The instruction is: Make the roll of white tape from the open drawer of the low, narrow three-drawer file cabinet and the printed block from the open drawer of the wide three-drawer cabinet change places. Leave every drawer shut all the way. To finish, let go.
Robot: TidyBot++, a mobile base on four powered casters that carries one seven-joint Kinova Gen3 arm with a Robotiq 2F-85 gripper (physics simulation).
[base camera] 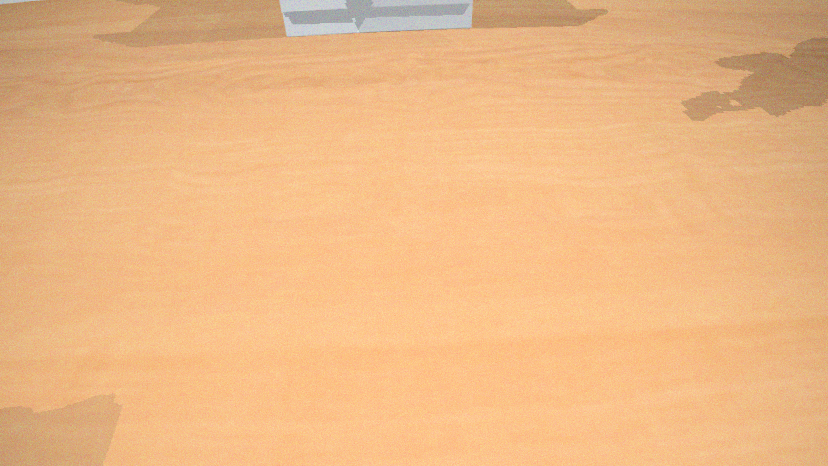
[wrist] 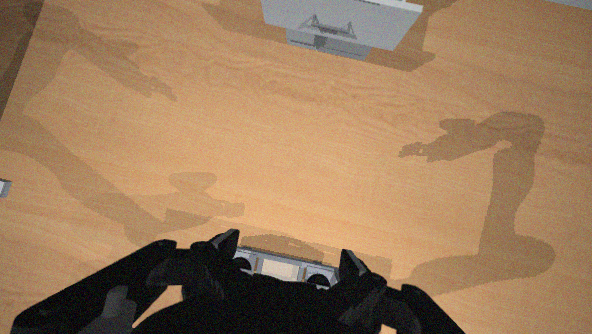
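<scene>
A pale grey cabinet (base camera: 376, 17) (wrist: 345, 50) stands on the floor at the top of both views, its lower front cut by shadow. In the wrist view a drawer front (wrist: 385, 22) with a handle juts out over its lower part, so that drawer stands open. What lies in it does not show, and I cannot tell which of the two cabinets this is. The roll of white tape and the printed block do not show in either view. My gripper (wrist: 288, 250) is open and empty, high above the floor and well away from the cabinet.
The wood floor (base camera: 405, 231) (wrist: 310, 150) carries several shadows of the arm. A pale grey structure (wrist: 281, 269) with dark round parts shows low between the fingers. A small grey piece (wrist: 4, 188) is at the left edge, and a grey strip (wrist: 575, 3) at the top right.
</scene>
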